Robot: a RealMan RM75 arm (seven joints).
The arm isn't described. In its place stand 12 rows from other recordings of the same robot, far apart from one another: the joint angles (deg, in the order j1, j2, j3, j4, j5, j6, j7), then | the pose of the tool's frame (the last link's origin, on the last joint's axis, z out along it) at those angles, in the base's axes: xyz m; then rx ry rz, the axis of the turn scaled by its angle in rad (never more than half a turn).
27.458 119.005 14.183 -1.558 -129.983 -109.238 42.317 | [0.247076, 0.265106, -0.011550, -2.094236, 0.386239, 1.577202]
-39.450 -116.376 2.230 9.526 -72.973 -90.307 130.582 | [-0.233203, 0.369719, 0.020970, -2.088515, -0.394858, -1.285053]
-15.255 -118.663 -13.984 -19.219 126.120 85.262 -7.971 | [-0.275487, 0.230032, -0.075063, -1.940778, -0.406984, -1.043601]
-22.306 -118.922 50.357 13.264 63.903 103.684 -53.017 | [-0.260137, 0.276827, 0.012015, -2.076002, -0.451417, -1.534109]
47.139 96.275 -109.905 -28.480 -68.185 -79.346 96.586 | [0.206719, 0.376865, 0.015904, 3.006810, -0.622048, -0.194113]
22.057 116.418 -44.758 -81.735 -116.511 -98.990 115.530 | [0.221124, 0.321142, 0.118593, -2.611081, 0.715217, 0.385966]
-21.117 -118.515 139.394 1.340 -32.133 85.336 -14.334 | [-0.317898, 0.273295, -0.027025, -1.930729, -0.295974, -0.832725]
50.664 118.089 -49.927 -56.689 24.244 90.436 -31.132 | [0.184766, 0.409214, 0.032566, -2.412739, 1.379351, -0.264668]
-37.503 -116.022 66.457 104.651 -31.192 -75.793 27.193 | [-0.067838, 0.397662, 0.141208, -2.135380, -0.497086, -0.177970]
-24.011 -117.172 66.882 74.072 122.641 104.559 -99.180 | [-0.210939, 0.291908, 0.023945, 3.086666, 0.277260, 0.009608]
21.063 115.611 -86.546 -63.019 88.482 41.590 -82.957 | [0.203770, 0.386257, -0.004128, -2.369253, 0.496187, 0.474101]
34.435 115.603 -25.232 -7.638 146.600 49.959 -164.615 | [0.374842, 0.391495, 0.089439, -1.205661, 0.728222, 0.580895]
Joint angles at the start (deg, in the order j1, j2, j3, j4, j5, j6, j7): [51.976 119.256 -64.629 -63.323 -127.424 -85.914 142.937]
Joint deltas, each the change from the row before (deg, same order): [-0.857 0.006 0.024 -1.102 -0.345 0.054 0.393]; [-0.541 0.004 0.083 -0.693 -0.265 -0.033 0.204]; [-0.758 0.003 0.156 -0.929 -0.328 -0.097 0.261]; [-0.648 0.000 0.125 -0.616 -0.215 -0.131 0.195]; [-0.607 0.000 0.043 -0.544 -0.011 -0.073 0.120]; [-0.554 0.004 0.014 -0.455 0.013 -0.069 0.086]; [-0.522 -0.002 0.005 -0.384 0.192 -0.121 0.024]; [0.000 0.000 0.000 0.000 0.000 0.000 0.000]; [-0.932 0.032 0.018 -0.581 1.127 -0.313 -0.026]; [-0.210 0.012 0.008 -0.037 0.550 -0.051 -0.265]
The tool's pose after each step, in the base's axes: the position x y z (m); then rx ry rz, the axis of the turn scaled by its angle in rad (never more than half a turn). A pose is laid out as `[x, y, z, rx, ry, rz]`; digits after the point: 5 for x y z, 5 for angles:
[0.07443, 0.40133, 0.00077, -2.81676, 0.94221, 0.16143]
[0.07665, 0.40107, 0.00272, -2.80605, 0.94536, 0.16173]
[0.07987, 0.40056, 0.00548, -2.79183, 0.95086, 0.16259]
[0.08308, 0.39986, 0.00736, -2.78152, 0.95910, 0.16226]
[0.08565, 0.39904, 0.00883, -2.77417, 0.96526, 0.16483]
[0.08804, 0.39817, 0.00996, -2.76829, 0.97100, 0.16675]
[0.09004, 0.39707, 0.01089, -2.76566, 0.97645, 0.17091]
[0.09004, 0.39707, 0.01089, -2.76566, 0.97645, 0.17091]
[0.09200, 0.39422, 0.01201, -2.77015, 0.98874, 0.19357]
[0.09199, 0.39340, 0.01202, -2.77556, 0.98760, 0.20425]

